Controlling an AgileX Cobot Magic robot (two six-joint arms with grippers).
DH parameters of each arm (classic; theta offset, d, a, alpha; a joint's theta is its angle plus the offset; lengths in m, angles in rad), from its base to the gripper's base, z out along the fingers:
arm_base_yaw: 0 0.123 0 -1.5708
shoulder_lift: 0.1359 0 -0.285 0
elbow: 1.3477 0 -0.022 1.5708
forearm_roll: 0 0.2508 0 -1.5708
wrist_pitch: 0 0 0.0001 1.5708
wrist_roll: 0 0.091 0 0
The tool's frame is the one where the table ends.
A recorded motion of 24 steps. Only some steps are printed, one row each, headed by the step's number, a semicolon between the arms.
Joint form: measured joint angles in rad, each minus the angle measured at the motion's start. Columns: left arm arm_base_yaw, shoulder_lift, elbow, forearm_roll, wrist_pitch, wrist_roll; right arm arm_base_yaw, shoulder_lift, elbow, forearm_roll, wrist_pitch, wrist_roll.
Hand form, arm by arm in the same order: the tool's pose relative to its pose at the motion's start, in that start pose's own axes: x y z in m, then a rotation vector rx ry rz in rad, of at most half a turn. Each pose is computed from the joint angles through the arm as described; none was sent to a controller.
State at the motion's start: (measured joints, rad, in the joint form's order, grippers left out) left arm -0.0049 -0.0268 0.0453 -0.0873 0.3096 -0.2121; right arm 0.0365 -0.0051 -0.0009 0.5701 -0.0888 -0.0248
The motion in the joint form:
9: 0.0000 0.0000 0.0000 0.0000 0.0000 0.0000; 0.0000 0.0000 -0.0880 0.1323 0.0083 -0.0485
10: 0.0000 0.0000 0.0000 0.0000 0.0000 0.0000; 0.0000 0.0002 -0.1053 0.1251 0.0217 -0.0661
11: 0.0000 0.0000 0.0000 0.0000 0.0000 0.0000; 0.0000 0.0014 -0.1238 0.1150 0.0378 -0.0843
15: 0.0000 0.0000 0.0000 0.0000 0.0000 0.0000; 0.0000 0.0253 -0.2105 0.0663 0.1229 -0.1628
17: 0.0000 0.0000 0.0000 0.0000 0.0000 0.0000; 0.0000 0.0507 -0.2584 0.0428 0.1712 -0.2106
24: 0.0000 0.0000 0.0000 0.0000 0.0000 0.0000; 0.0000 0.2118 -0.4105 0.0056 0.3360 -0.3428
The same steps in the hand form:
9: 0.0000 0.0000 0.0000 0.0000 0.0000 0.0000; -0.0250 0.0146 -0.0015 -0.0378 -0.0645 0.0877
10: 0.0000 0.0000 0.0000 0.0000 0.0000 0.0000; -0.0288 0.0178 -0.0020 -0.0485 -0.0660 0.0634
11: 0.0000 0.0000 0.0000 0.0000 0.0000 0.0000; -0.0327 0.0213 -0.0025 -0.0594 -0.0655 0.0353
15: 0.0000 0.0000 0.0000 0.0000 0.0000 0.0000; -0.0488 0.0366 -0.0032 -0.0994 -0.0406 -0.0937
17: 0.0000 0.0000 0.0000 0.0000 0.0000 0.0000; -0.0567 0.0443 -0.0021 -0.1145 -0.0164 -0.1674
24: 0.0000 0.0000 0.0000 0.0000 0.0000 0.0000; -0.0744 0.0651 0.0163 -0.1393 0.1452 -0.3446

